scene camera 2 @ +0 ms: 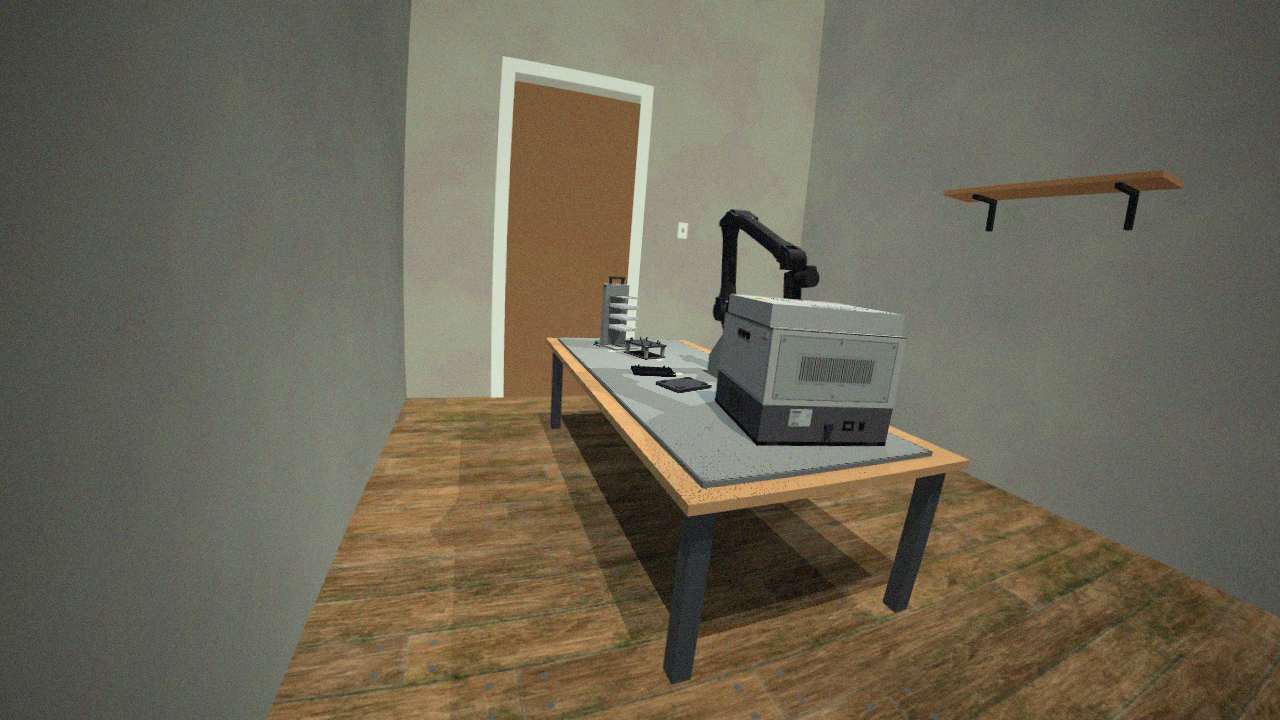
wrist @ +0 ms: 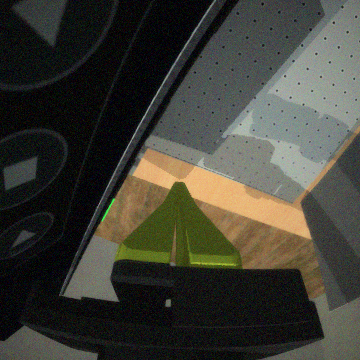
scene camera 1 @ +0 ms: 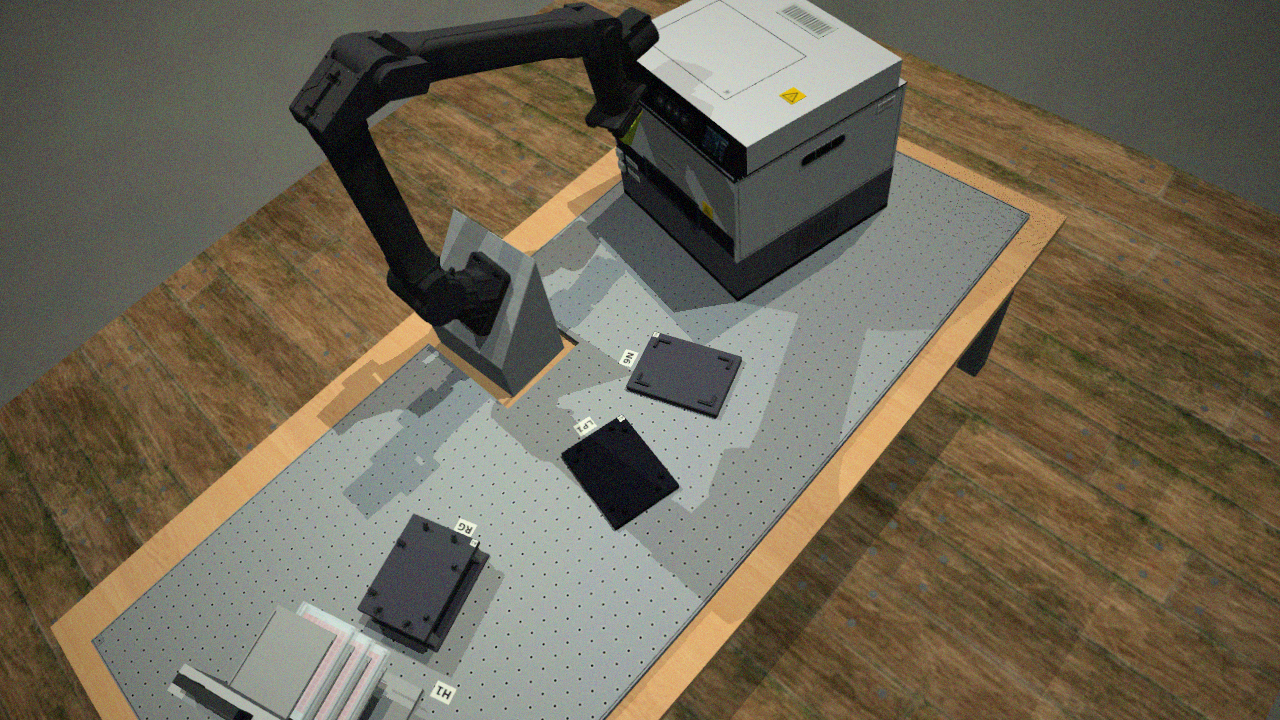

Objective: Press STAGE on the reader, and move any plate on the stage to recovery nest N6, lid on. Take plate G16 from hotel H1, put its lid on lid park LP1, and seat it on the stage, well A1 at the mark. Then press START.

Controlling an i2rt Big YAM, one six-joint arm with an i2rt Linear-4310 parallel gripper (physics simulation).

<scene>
My gripper (scene camera 1: pixel 628 143) is shut, with nothing in its grasp. I also see a dark N6 pad (scene camera 1: pixel 696 377), a LP1 pad (scene camera 1: pixel 624 477) and a dark button panel (wrist: pixel 67 67).
My gripper also shows in the wrist view (wrist: pixel 178 187).
</scene>
